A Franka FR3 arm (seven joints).
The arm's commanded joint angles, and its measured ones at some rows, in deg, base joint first. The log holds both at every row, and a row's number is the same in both.
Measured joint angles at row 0:
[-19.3 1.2 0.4 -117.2 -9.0 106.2 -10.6]
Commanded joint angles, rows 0 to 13:
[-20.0 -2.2 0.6 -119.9 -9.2 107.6 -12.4]
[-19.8 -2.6 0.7 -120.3 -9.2 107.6 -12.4]
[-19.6 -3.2 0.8 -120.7 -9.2 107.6 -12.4]
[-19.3 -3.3 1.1 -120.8 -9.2 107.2 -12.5]
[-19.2 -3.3 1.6 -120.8 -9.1 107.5 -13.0]
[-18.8 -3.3 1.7 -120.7 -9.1 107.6 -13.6]
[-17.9 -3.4 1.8 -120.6 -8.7 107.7 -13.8]
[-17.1 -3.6 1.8 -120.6 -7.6 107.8 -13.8]
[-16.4 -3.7 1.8 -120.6 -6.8 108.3 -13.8]
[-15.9 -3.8 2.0 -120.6 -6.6 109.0 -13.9]
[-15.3 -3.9 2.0 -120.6 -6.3 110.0 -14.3]
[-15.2 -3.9 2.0 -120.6 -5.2 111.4 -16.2]
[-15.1 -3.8 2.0 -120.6 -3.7 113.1 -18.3]
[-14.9 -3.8 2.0 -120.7 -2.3 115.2 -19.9]
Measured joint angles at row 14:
[-15.2 -1.2 2.2 -118.9 -6.1 110.4 -14.5]
